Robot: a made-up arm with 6 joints. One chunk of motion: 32 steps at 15 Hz.
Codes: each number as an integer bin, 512 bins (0 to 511) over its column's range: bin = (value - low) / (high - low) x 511, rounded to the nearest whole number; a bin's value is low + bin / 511 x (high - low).
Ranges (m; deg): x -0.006..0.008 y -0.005..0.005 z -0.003..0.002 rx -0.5..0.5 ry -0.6..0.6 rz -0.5..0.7
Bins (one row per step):
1: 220 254 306 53 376 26
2: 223 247 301 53 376 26
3: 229 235 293 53 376 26
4: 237 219 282 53 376 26
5: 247 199 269 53 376 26
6: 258 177 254 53 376 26
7: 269 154 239 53 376 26
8: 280 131 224 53 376 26
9: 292 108 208 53 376 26
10: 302 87 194 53 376 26
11: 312 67 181 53 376 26
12: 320 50 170 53 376 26
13: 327 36 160 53 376 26
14: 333 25 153 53 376 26
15: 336 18 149 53 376 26
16: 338 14 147 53 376 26
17: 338 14 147 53 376 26
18: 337 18 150 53 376 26
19: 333 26 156 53 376 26
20: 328 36 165 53 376 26
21: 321 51 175 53 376 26
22: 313 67 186 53 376 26
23: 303 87 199 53 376 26
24: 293 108 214 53 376 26
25: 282 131 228 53 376 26
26: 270 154 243 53 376 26
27: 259 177 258 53 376 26
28: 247 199 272 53 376 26
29: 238 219 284 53 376 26
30: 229 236 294 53 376 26
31: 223 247 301 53 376 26
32: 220 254 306 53 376 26
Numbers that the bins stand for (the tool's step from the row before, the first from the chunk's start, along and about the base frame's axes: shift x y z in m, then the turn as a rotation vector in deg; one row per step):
1: 0.00003 -0.00003 -0.00001 -0.396 0.283 -0.439
2: 0.00011 -0.00017 -0.00005 -0.396 0.283 -0.439
3: 0.00027 -0.00040 -0.00013 -0.396 0.283 -0.439
4: 0.00049 -0.00071 -0.00024 -0.396 0.283 -0.439
5: 0.00077 -0.00111 -0.00037 -0.396 0.283 -0.439
6: 0.00107 -0.00154 -0.00051 -0.396 0.283 -0.439
7: 0.00137 -0.00199 -0.00066 -0.396 0.283 -0.439
8: 0.00167 -0.00244 -0.00081 -0.396 0.283 -0.439
9: 0.00200 -0.00289 -0.00096 -0.396 0.283 -0.439
10: 0.00227 -0.00330 -0.00110 -0.396 0.283 -0.439
11: 0.00255 -0.00369 -0.00123 -0.396 0.283 -0.439
12: 0.00277 -0.00402 -0.00134 -0.396 0.283 -0.439
13: 0.00296 -0.00430 -0.00143 -0.396 0.283 -0.439
14: 0.00312 -0.00451 -0.00150 -0.396 0.283 -0.439
15: 0.00321 -0.00465 -0.00154 -0.396 0.283 -0.439
16: 0.00326 -0.00473 -0.00156 -0.396 0.283 -0.439
17: 0.00326 -0.00473 -0.00156 -0.396 0.283 -0.439
18: 0.00323 -0.00465 -0.00153 -0.396 0.283 -0.439
19: 0.00312 -0.00449 -0.00147 -0.396 0.283 -0.439
20: 0.00299 -0.00430 -0.00139 -0.396 0.283 -0.439
21: 0.00279 -0.00400 -0.00129 -0.396 0.283 -0.439
22: 0.00258 -0.00369 -0.00118 -0.396 0.283 -0.439
23: 0.00230 -0.00330 -0.00105 -0.396 0.283 -0.439
24: 0.00203 -0.00289 -0.00091 -0.396 0.283 -0.439
25: 0.00173 -0.00244 -0.00077 -0.396 0.283 -0.439
26: 0.00140 -0.00199 -0.00062 -0.396 0.283 -0.439
27: 0.00110 -0.00154 -0.00048 -0.396 0.283 -0.439
28: 0.00077 -0.00111 -0.00034 -0.396 0.283 -0.439
29: 0.00052 -0.00071 -0.00022 -0.396 0.283 -0.439
30: 0.00027 -0.00038 -0.00012 -0.396 0.283 -0.439
31: 0.00011 -0.00017 -0.00005 -0.396 0.283 -0.439
32: 0.00003 -0.00003 -0.00001 -0.396 0.283 -0.439

